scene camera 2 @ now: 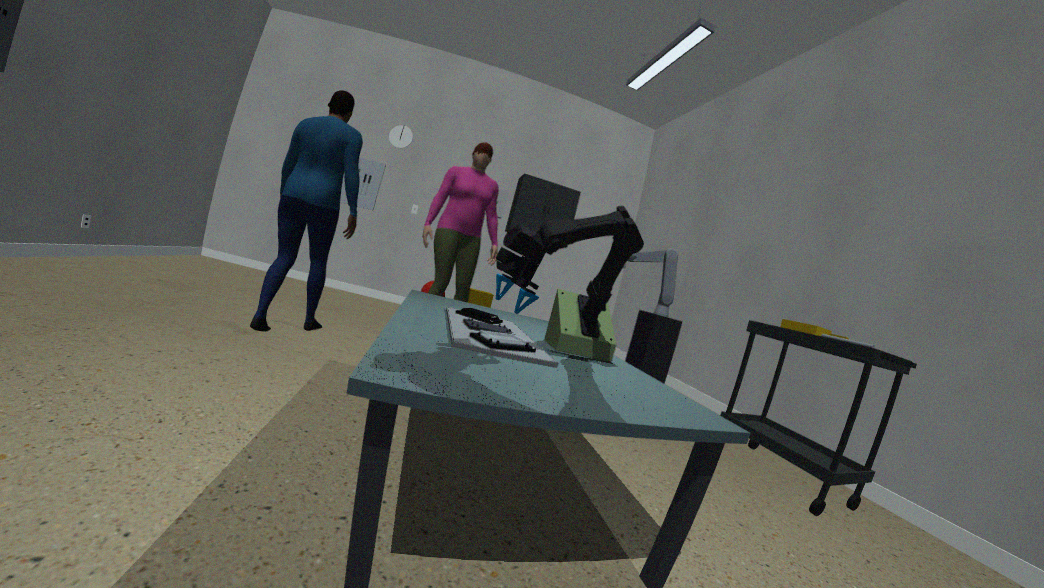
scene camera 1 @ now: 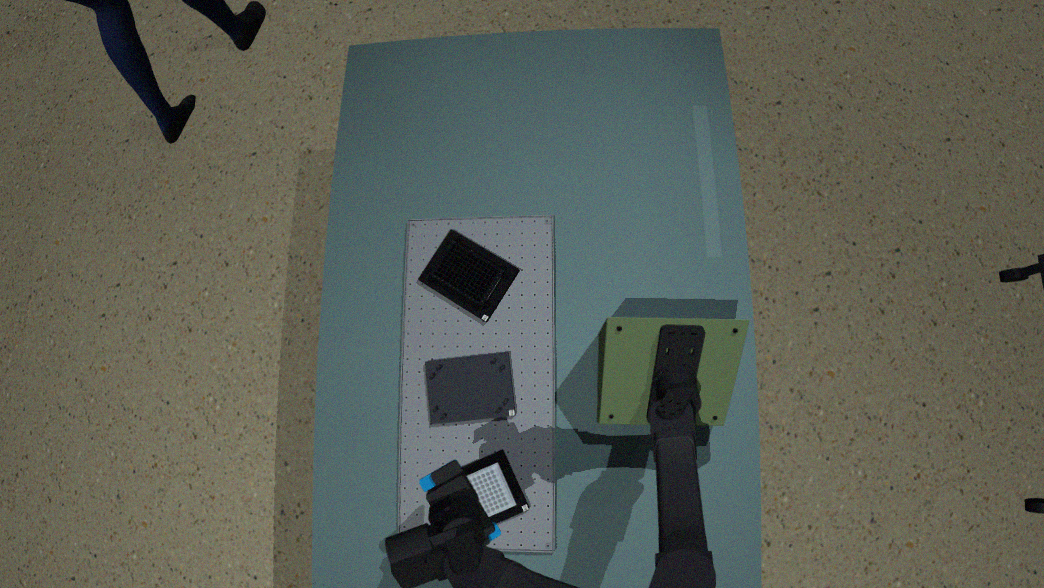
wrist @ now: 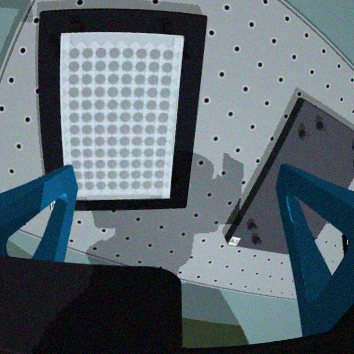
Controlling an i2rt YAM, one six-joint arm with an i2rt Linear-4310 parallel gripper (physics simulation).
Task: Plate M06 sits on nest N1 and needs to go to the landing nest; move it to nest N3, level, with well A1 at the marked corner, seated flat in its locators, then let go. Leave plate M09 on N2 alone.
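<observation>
A white well plate (scene camera 1: 493, 487) (wrist: 120, 115), apparently M06, lies in a black nest (scene camera 1: 517, 485) (wrist: 192, 100) at the near end. Its A1 tag (scene camera 1: 524, 507) is mostly hidden by a finger in the wrist view. A bare dark nest (scene camera 1: 469, 387) (wrist: 320, 145), apparently N3, is in the middle, with its A1 tag (scene camera 1: 511, 412) (wrist: 234, 241). A black plate (scene camera 1: 467, 273), apparently M09, sits on the far nest. My gripper (scene camera 1: 461, 506) (scene camera 2: 509, 303) (wrist: 176, 175) is open and empty above the white plate, which is left of centre between the fingertips in the wrist view.
All nests stand on a perforated grey board (scene camera 1: 536, 365) on the blue-green table (scene camera 1: 511, 131). The arm's green mount (scene camera 1: 628, 372) (scene camera 2: 562, 343) is right of the board. Two people stand beyond the table in scene camera 2, and a cart (scene camera 2: 832, 346) stands at right.
</observation>
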